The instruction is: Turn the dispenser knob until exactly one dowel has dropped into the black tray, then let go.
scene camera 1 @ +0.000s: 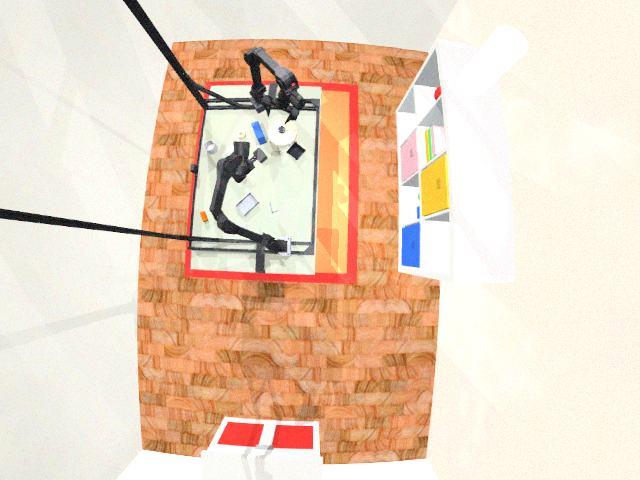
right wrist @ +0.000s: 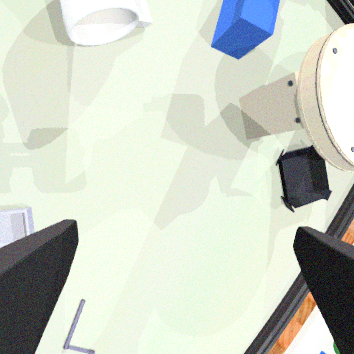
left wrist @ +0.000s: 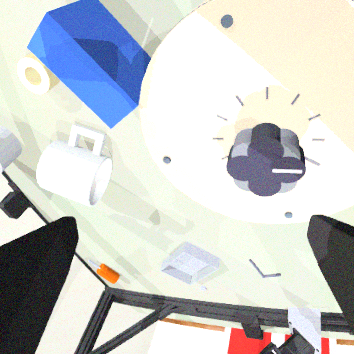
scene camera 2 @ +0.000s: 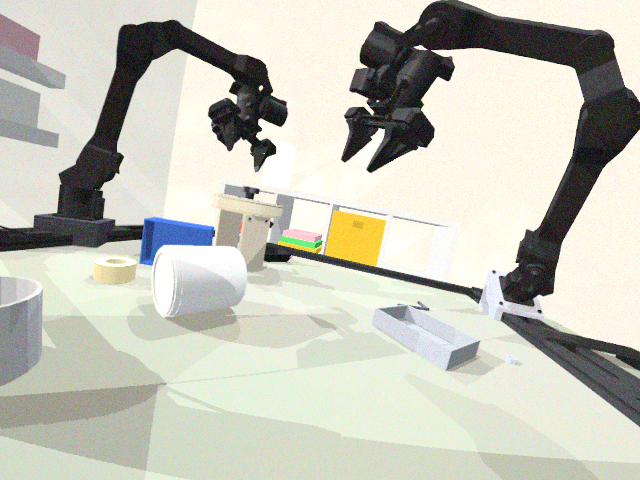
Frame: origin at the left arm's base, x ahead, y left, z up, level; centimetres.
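Seen in the pictures: left gripper, fingertip midpoint: [scene camera 1: 276, 120] [left wrist: 193, 226] [scene camera 2: 244, 162]; right gripper, fingertip midpoint: [scene camera 1: 253, 165] [right wrist: 188, 234] [scene camera 2: 354, 166]; left arm's base, origin of the base link: [scene camera 1: 259, 99] [scene camera 2: 79, 217]; right arm's base, origin of the base link: [scene camera 1: 283, 246] [left wrist: 303, 341] [scene camera 2: 515, 291].
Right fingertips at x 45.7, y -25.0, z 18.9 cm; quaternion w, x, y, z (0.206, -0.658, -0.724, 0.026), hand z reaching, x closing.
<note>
Offsets run from my right fingertips to a thing's top centre. "*": to the spot under its first point.
The dispenser @(dx -12.8, dy +23.4, dz -9.0 cm) [scene camera 1: 273, 139] [scene camera 2: 254, 237] [left wrist: 190, 100] [right wrist: 309, 100] is a round cream top on upright panels. Its dark lobed knob @(dx -12.8, dy +23.4, dz -6.2 cm) [scene camera 1: 281, 129] [scene camera 2: 251, 192] [left wrist: 266, 162] stands on the top, with its white line toward the right in the left wrist view. My left gripper [scene camera 2: 244, 159] [left wrist: 193, 226] is open and empty, above the knob and apart from it. The black tray @(dx -4.3, dy +26.1, dz -21.2 cm) [scene camera 1: 296, 150] [right wrist: 304, 179] lies beside the dispenser's foot; I see no dowel in it in the right wrist view, though its inside is dark. My right gripper [scene camera 2: 356, 165] [right wrist: 188, 234] is open and empty, high above the table.
A blue box @(dx -25.8, dy +13.2, dz -15.6 cm) [scene camera 1: 258, 132] [scene camera 2: 178, 238] stands beside the dispenser. A white mug @(* dx -21.0, dy -9.8, dz -18.3 cm) [scene camera 2: 206, 279] [left wrist: 72, 172] lies on its side near a tape roll @(dx -33.0, dy +3.7, dz -21.1 cm) [scene camera 2: 114, 271]. A grey tray @(dx +7.5, dy -15.4, dz -21.1 cm) [scene camera 1: 247, 204] [scene camera 2: 413, 338], a hex key @(dx +17.2, dy -3.0, dz -23.1 cm) [right wrist: 74, 325] and an orange-handled tool @(dx -2.5, dy -41.1, dz -20.6 cm) [left wrist: 108, 273] lie farther off.
</note>
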